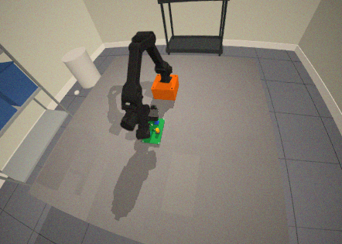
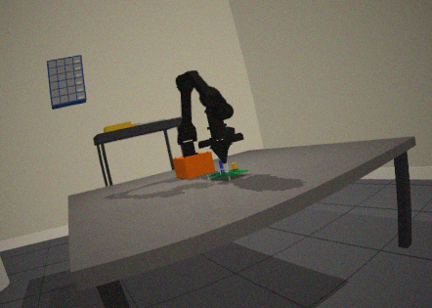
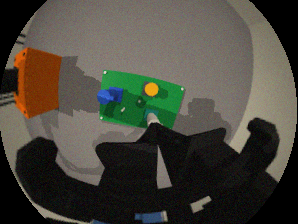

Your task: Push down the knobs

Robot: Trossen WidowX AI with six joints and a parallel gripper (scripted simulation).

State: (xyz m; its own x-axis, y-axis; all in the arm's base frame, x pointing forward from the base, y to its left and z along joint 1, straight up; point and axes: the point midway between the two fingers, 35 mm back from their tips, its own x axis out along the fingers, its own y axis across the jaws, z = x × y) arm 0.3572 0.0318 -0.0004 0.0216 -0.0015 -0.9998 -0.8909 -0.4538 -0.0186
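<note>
My gripper tip is now 10 mm above the white knob. Also, from my gripper tip: blue knob: 70 mm behind, 10 mm to the left, 10 mm below.
</note>
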